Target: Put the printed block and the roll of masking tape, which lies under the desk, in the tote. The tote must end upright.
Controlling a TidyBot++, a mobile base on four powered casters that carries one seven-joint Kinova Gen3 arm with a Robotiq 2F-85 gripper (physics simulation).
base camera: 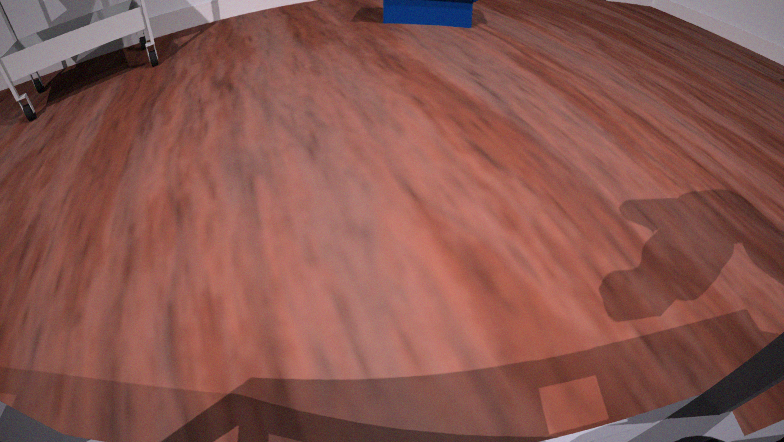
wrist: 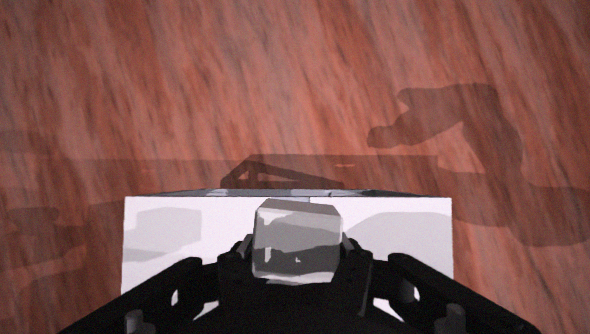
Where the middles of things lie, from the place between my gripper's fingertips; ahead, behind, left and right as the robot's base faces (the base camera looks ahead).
My hand is 1 cm short of the grey printed block (wrist: 296, 241) and 1 cm below it.
